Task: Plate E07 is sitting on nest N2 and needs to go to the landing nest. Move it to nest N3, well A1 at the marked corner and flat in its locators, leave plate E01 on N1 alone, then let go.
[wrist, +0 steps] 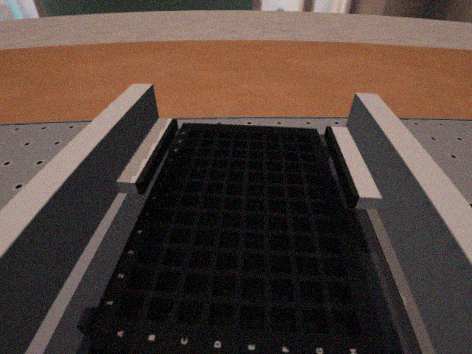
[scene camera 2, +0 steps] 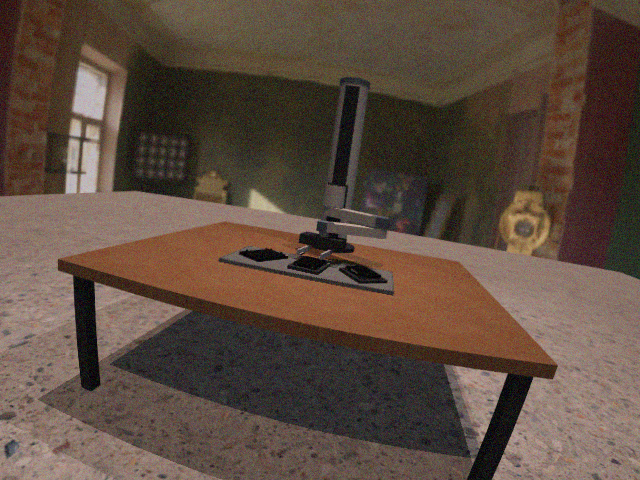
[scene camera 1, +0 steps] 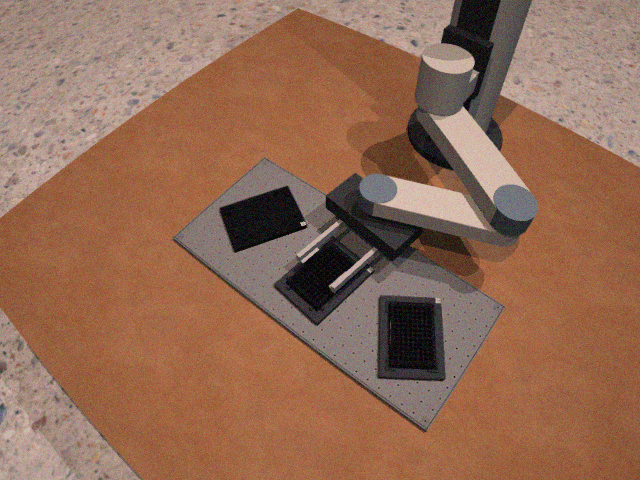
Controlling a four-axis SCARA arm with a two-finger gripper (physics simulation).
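Observation:
The dark plate E07 (scene camera 1: 321,279) (scene camera 2: 309,265) (wrist: 245,225) lies in the middle nest N2 (scene camera 1: 316,317); its label is out of view. My gripper (scene camera 1: 316,271) (scene camera 2: 310,255) (wrist: 251,109) is shut, its two fingers drawn in to about the plate's width. They stand a little above the plate with nothing held. In the wrist view, well A is at the lower left. Plate E01 (scene camera 1: 412,335) (scene camera 2: 362,272) sits in nest N1 (scene camera 1: 382,356) on the right. Nest N3 (scene camera 1: 263,219) (scene camera 2: 263,254) on the left is dark, shows no well grid and has a white corner mark.
The nests stand on a grey perforated board (scene camera 1: 356,346) (scene camera 2: 330,280) on the brown table (scene camera 1: 155,335) (scene camera 2: 258,294). The arm (scene camera 1: 429,204) reaches in from its column (scene camera 1: 509,62) (scene camera 2: 361,134) behind the board. N1 and N3 stand on either side of N2.

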